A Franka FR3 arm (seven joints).
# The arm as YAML. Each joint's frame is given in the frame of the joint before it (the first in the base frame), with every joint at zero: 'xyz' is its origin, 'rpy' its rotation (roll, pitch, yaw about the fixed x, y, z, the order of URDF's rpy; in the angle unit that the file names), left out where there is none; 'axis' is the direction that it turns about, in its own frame. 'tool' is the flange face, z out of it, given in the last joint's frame.
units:
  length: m
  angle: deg
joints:
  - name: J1
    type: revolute
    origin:
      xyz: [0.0, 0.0, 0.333]
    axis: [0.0, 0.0, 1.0]
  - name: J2
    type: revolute
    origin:
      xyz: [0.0, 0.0, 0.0]
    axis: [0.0, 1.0, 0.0]
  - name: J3
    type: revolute
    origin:
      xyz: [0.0, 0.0, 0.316]
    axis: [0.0, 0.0, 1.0]
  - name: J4
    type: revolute
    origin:
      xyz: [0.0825, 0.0, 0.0]
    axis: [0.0, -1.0, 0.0]
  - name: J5
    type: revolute
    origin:
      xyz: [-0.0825, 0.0, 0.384]
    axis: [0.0, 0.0, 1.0]
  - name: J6
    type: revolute
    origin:
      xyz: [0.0, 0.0, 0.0]
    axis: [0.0, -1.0, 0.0]
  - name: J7
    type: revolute
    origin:
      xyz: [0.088, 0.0, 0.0]
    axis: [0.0, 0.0, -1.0]
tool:
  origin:
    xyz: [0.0, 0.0, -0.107]
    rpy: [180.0, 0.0, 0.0]
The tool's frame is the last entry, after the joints.
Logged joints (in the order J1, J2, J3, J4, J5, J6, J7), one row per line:
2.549 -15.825 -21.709 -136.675 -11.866 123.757 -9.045
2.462 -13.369 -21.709 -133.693 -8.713 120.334 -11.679
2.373 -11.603 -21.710 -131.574 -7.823 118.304 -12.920
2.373 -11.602 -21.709 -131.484 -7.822 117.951 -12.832
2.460 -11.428 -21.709 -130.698 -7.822 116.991 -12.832
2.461 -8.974 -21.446 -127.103 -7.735 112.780 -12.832
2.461 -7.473 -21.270 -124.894 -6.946 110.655 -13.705
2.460 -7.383 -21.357 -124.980 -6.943 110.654 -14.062
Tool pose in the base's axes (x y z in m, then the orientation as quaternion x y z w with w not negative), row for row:
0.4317 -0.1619 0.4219 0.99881 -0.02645 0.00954 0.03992
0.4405 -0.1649 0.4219 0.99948 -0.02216 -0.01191 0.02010
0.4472 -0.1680 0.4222 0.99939 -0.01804 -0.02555 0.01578
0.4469 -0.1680 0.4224 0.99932 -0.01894 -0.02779 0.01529
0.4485 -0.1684 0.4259 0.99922 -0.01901 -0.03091 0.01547
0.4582 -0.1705 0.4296 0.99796 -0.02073 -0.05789 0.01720
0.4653 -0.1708 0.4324 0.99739 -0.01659 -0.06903 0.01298
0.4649 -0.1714 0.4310 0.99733 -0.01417 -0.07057 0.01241
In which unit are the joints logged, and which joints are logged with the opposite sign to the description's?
The joints are logged in degrees. Opposite sign: none.
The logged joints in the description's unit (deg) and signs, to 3 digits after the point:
2.549 -15.825 -21.709 -136.675 -11.866 123.757 -9.045
2.462 -13.369 -21.709 -133.693 -8.713 120.334 -11.679
2.373 -11.603 -21.710 -131.574 -7.823 118.304 -12.920
2.373 -11.602 -21.709 -131.484 -7.822 117.951 -12.832
2.460 -11.428 -21.709 -130.698 -7.822 116.991 -12.832
2.461 -8.974 -21.446 -127.103 -7.735 112.780 -12.832
2.461 -7.473 -21.270 -124.894 -6.946 110.655 -13.705
2.460 -7.383 -21.357 -124.980 -6.943 110.654 -14.062

